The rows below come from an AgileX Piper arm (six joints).
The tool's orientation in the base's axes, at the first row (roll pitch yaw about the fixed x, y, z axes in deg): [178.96 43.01 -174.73]
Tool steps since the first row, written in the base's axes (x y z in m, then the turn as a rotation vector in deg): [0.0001 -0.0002 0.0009 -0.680 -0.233 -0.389]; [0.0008 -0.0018 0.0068 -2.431 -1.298 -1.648]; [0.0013 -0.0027 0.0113 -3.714 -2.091 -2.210]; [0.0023 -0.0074 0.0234 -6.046 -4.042 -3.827]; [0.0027 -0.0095 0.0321 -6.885 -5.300 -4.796]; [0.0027 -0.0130 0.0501 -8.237 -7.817 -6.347]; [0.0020 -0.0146 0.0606 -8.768 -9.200 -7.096]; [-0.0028 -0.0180 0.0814 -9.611 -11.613 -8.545]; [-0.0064 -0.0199 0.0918 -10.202 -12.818 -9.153]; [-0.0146 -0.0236 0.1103 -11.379 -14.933 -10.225]
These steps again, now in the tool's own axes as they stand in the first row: [-0.0007 -0.0002 -0.0006 0.776 -0.166 -0.195]; [-0.0051 -0.0018 -0.0046 2.981 -1.059 -0.547]; [-0.0085 -0.0027 -0.0076 4.352 -1.722 -1.069]; [-0.0171 -0.0073 -0.0161 7.284 -3.441 -1.624]; [-0.0232 -0.0093 -0.0224 8.641 -4.617 -1.586]; [-0.0353 -0.0125 -0.0358 10.852 -7.000 -1.571]; [-0.0418 -0.0139 -0.0441 11.843 -8.330 -1.495]; [-0.0523 -0.0165 -0.0629 13.607 -10.661 -1.201]; [-0.0566 -0.0179 -0.0731 14.533 -11.806 -1.254]; [-0.0630 -0.0205 -0.0924 16.263 -13.801 -1.439]
